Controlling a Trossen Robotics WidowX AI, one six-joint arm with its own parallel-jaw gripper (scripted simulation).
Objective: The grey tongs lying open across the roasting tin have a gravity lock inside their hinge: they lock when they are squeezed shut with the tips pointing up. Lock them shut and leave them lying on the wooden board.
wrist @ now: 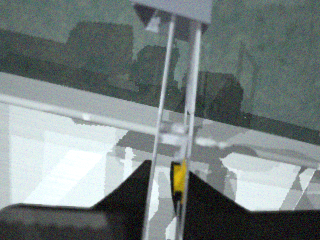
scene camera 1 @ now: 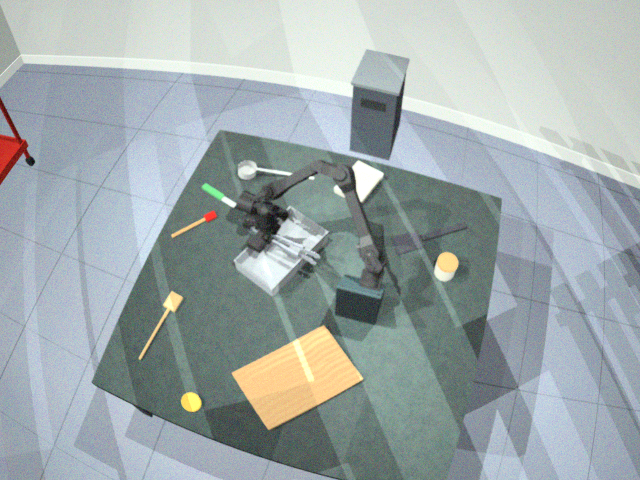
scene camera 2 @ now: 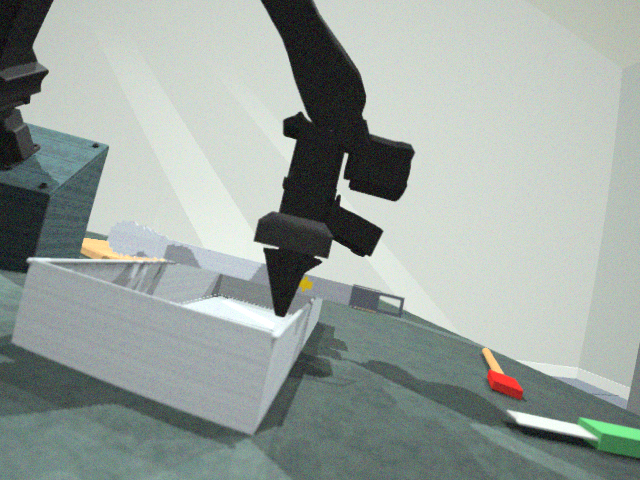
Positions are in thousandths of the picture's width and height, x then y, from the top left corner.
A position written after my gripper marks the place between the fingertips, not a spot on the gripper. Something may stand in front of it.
Scene:
my gripper: wrist 502, 694; scene camera 1 421, 505; scene camera 2 438, 655
block: scene camera 1 574, 372; not seen in the wrist view (out of frame); not seen in scene camera 2 (out of frame)
dark spatula: scene camera 1 643, 503; not seen in the wrist view (out of frame); not seen in scene camera 2 (out of frame)

